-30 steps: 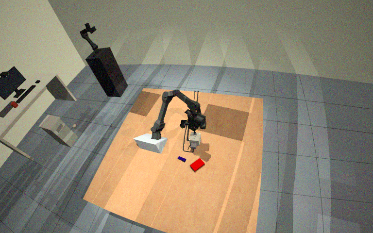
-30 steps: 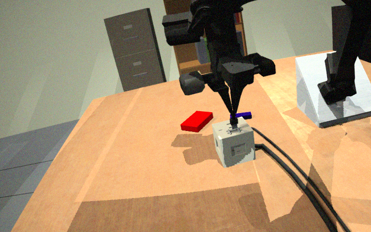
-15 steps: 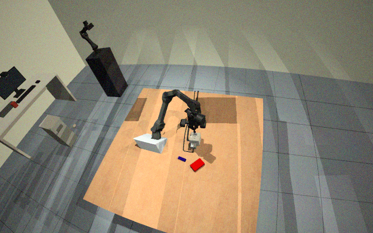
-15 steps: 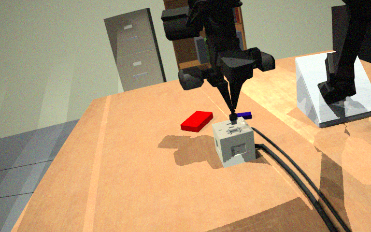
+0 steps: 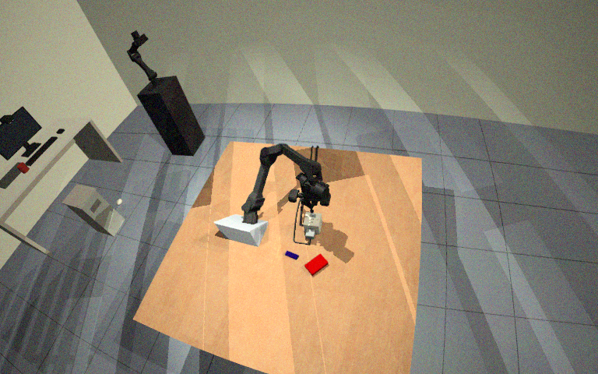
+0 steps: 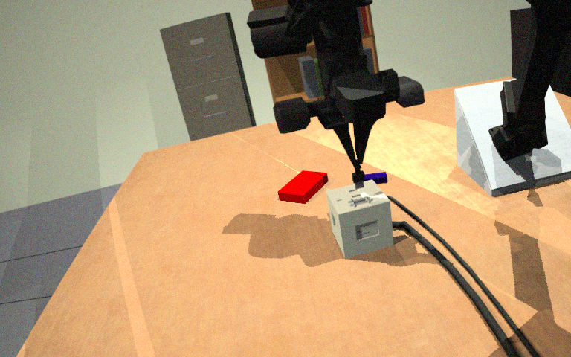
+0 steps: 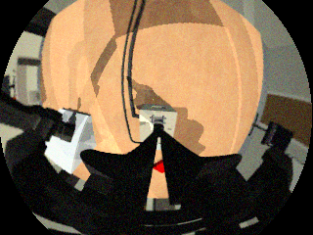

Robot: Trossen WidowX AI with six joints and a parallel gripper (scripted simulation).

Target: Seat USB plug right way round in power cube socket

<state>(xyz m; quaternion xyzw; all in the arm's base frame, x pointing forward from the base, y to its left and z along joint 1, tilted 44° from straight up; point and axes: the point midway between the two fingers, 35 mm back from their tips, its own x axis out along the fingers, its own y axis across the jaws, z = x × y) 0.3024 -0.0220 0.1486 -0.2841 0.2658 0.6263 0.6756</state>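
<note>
The black USB plug is 2 cm below my gripper tip. Also, from my gripper tip: red flat block 6 cm ahead, 23 cm to the right, 13 cm below; small blue block 7 cm behind, 20 cm to the right, 13 cm below.
</note>
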